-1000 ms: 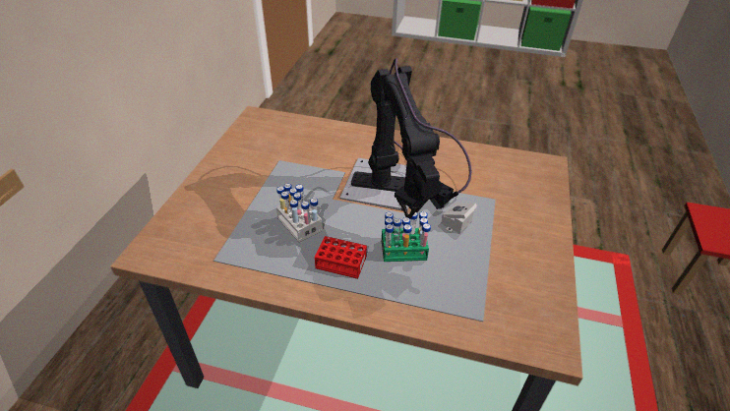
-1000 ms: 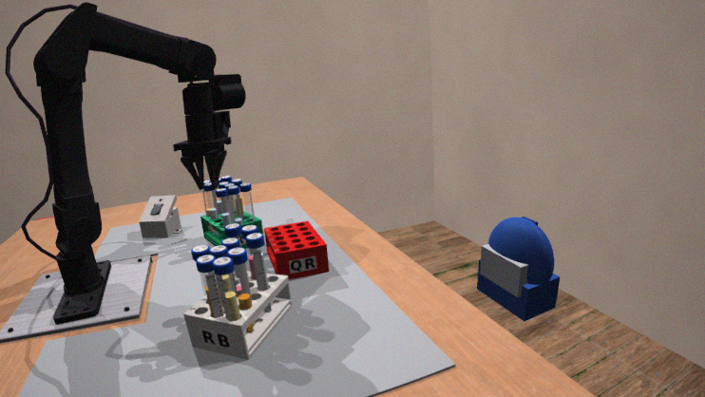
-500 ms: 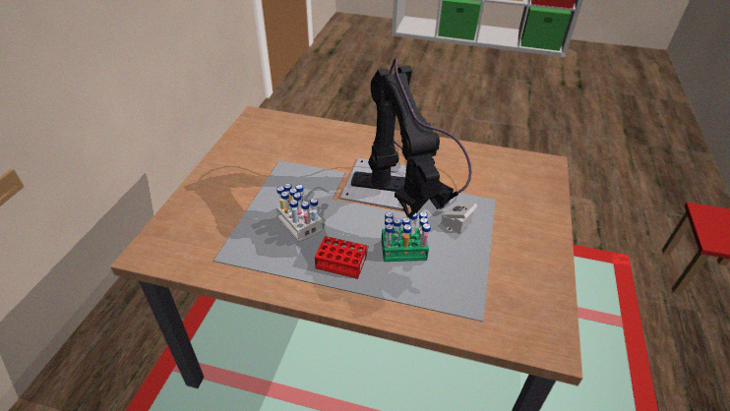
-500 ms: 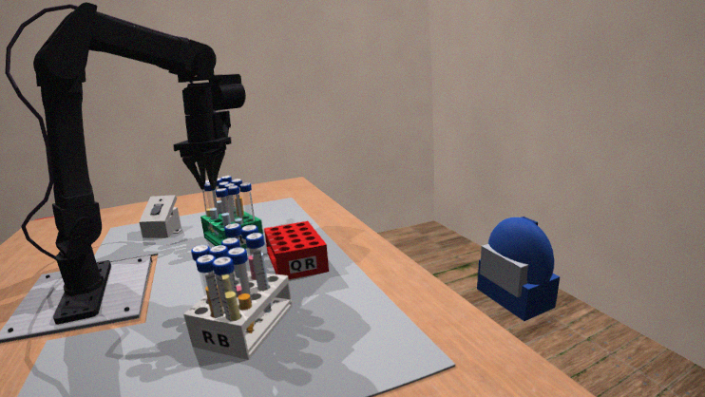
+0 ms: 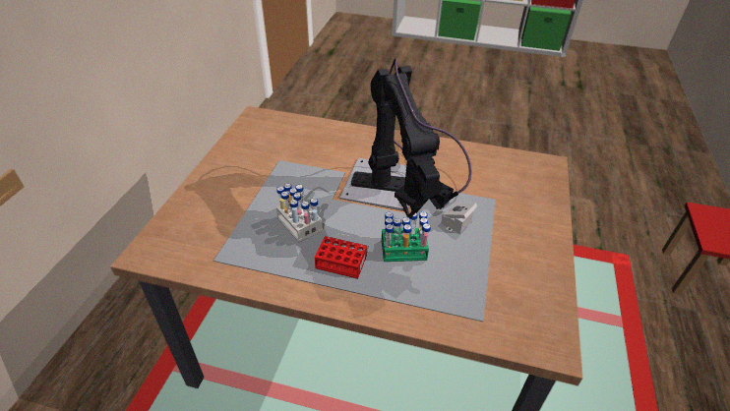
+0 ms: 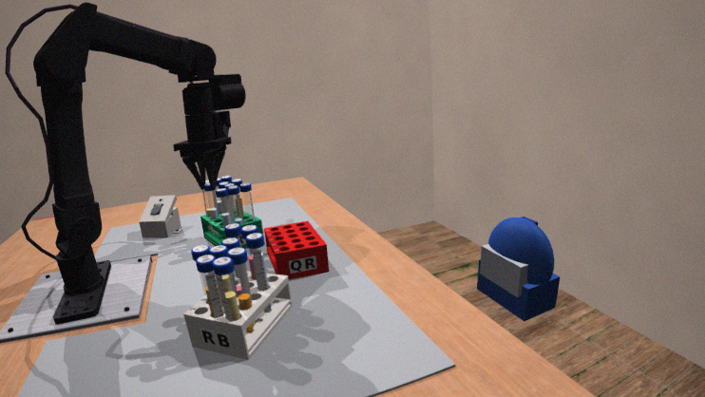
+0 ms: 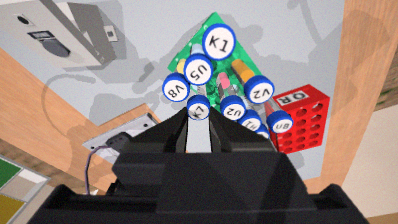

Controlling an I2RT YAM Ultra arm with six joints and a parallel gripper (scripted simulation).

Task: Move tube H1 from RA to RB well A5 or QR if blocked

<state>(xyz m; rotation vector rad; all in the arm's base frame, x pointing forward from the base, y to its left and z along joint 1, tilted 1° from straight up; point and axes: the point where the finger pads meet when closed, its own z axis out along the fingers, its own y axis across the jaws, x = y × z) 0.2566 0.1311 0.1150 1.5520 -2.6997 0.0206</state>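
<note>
Right now my hand is 60 mm above the clear tube and 10 mm to the right of it. Round my hand: red rack QR: 180 mm to the right, 120 mm ahead, 100 mm below; grey done button box: 130 mm to the left, 120 mm behind, 80 mm below; white rack RB: 340 mm to the right, 100 mm below, 10 mm behind.
</note>
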